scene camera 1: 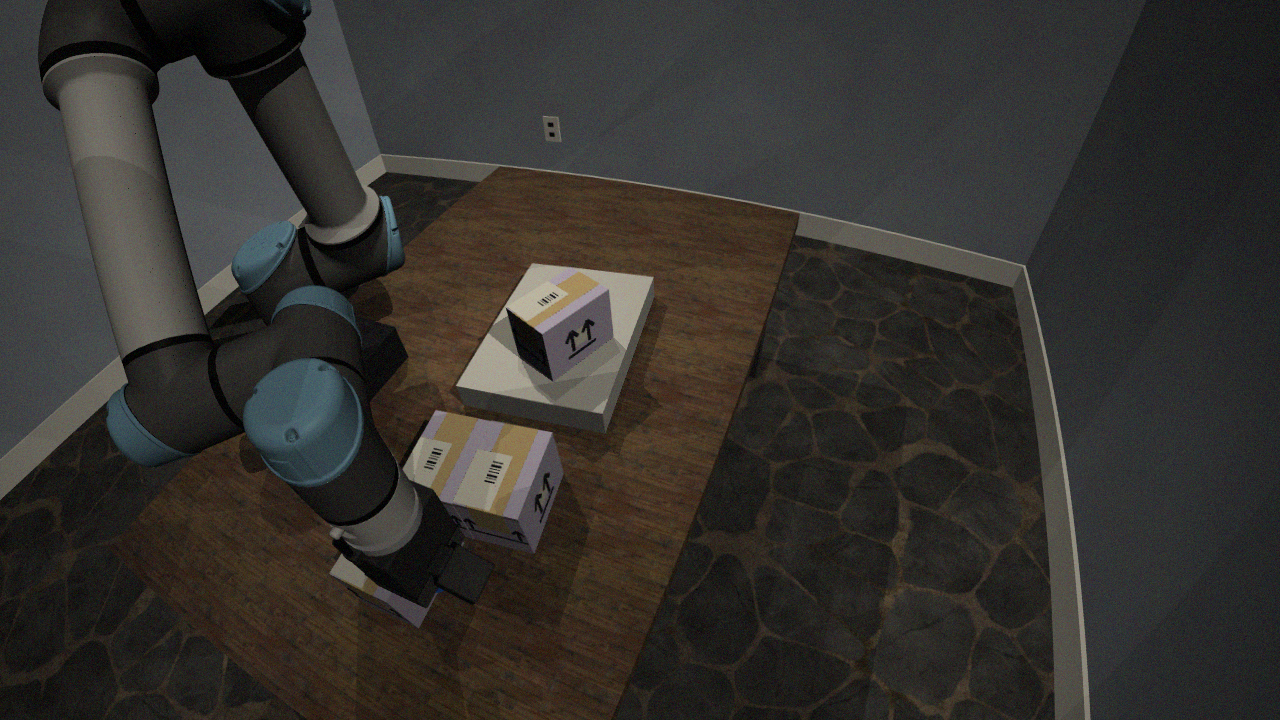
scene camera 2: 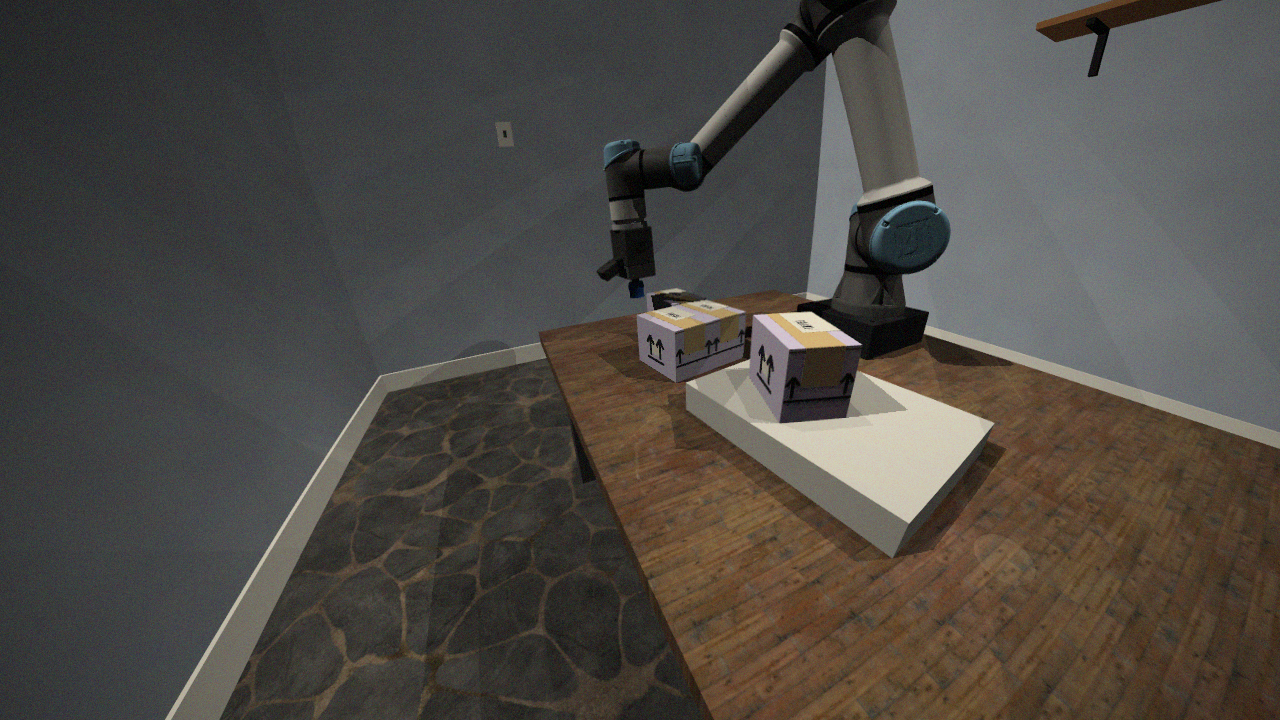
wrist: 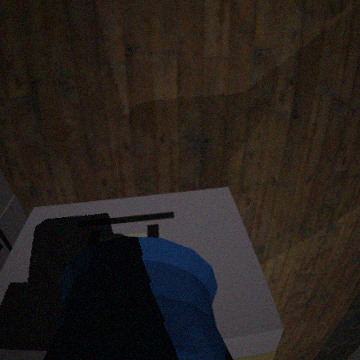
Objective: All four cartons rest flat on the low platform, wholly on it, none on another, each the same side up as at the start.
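Seen in the pictures: hand, tool point: (scene camera 2: 637, 296) (wrist: 138, 296); arm's base, link origin: (scene camera 2: 866, 308).
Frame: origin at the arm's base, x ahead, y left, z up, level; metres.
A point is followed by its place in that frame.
Observation:
A lavender carton with tan tape (scene camera 1: 572, 335) {x 0.450, y 0.052, z 0.039 m} (scene camera 2: 819, 376) {x 0.458, y 0.142, z 0.041 m} stands label up, wholly on the white platform (scene camera 1: 626, 308) {x 0.499, y 0.191, z -0.022 m} (scene camera 2: 877, 465) {x 0.478, y 0.232, z -0.021 m}. Two cartons stand side by side on the table before it, label up: one nearer the table's edge (scene camera 1: 501, 474) {x 0.423, y -0.188, z 0.030 m} (scene camera 2: 659, 349) {x 0.467, y -0.162, z -0.019 m}, the other (scene camera 1: 433, 458) {x 0.325, y -0.184, z 0.030 m} (scene camera 2: 729, 324) {x 0.338, y -0.109, z 0.013 m} nearer the arm. A fourth carton (scene camera 1: 401, 609) {x 0.347, y -0.371, z -0.008 m} (scene camera 2: 660, 293) {x 0.322, y -0.349, z 0.030 m} (wrist: 240, 270) {x 0.347, y -0.366, z -0.002 m} stands behind them, mostly hidden by the gripper or the pair. My blue suction cup (scene camera 1: 439, 591) (scene camera 2: 636, 289) (wrist: 180, 270) points down beside this carton's side face, not over its top, and holds nothing.
The wooden table (scene camera 1: 662, 501) {x 0.612, y -0.136, z -0.069 m} (scene camera 2: 644, 501) {x 0.669, y 0.079, z -0.069 m} bears everything. Its long edge runs past the cartons on the cup's side. The black arm base (scene camera 2: 877, 326) {x 0.107, y 0.069, z 0.000 m} stands behind the platform in scene camera 2. A wall shelf (scene camera 2: 1127, 16) shows high at the right.

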